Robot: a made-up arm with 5 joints.
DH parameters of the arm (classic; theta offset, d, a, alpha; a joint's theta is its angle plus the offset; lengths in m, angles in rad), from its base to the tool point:
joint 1: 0 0.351 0 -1.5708
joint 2: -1.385 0 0.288 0
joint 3: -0.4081 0 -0.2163 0
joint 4: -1.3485 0 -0.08 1.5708
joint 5: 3.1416 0.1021 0 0
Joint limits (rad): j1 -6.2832..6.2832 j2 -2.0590..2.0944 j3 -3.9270..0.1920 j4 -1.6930..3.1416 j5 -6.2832..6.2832
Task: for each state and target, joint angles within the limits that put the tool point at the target. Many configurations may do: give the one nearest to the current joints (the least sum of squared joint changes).
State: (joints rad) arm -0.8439 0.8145 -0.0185 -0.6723 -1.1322
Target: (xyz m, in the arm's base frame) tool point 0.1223 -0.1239 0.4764
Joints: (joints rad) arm -0.7919 -0.2089 0.1536 -1.2092 -1.1322
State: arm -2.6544 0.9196 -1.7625 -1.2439 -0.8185
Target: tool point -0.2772 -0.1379 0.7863
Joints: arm -2.6800 0.3679 -2.0426 -1.1707 -0.8185
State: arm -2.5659 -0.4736 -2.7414 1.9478 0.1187
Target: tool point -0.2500 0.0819 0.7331
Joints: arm -3.4582 -0.0169 -2.3358 2.1541 0.1187
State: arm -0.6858 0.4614 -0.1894 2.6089 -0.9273
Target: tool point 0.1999 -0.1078 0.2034
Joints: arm -0.4946 0.9923 -1.1389 1.9350 -0.9273
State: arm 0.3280 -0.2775 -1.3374 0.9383 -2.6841
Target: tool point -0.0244 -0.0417 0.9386
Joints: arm 1.0414 -0.6762 -2.0523 0.6165 -2.6841
